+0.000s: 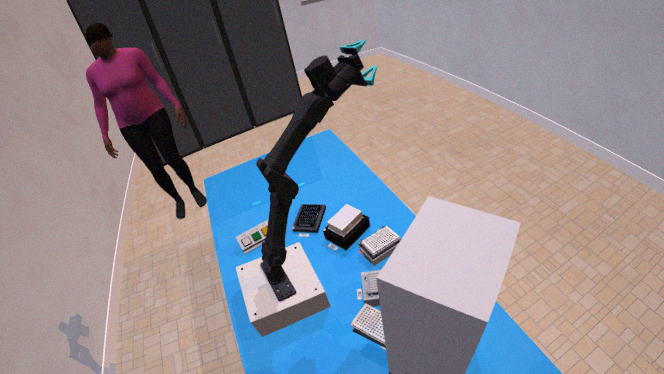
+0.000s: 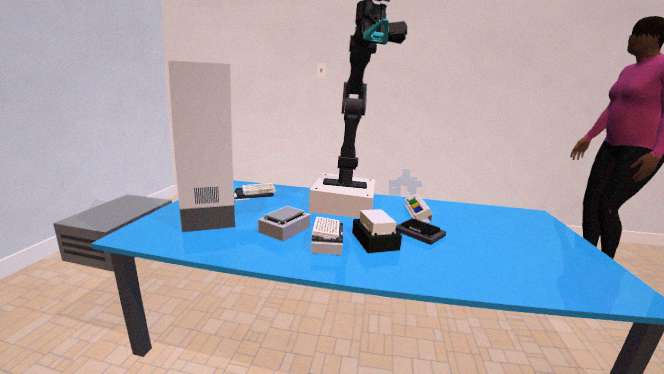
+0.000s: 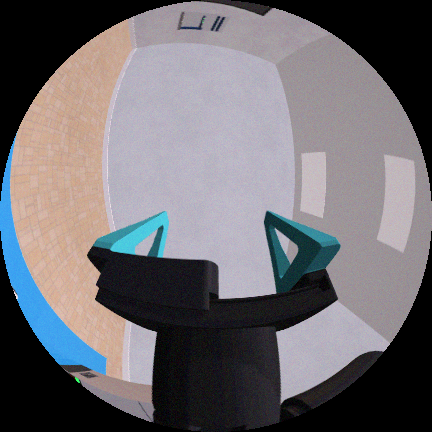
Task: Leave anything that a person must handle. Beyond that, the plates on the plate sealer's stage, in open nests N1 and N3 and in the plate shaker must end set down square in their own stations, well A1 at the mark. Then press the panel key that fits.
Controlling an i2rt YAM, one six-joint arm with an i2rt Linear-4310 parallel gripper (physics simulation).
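My gripper is open and empty, high above the table. A white well plate lies on a light station and looks tilted or skewed. A tall white plate or block sits on a black station. A black plate lies on a low dark nest. A grey station has a flat top piece. Another white well plate lies on a dark base, partly behind the tower. The key panel shows white, green, yellow and blue keys. Station labels are unreadable.
A tall grey-white tower hides part of the stations. The arm stands on a white base box. A person in pink stands beyond the table's end. A grey cabinet stands beside the table.
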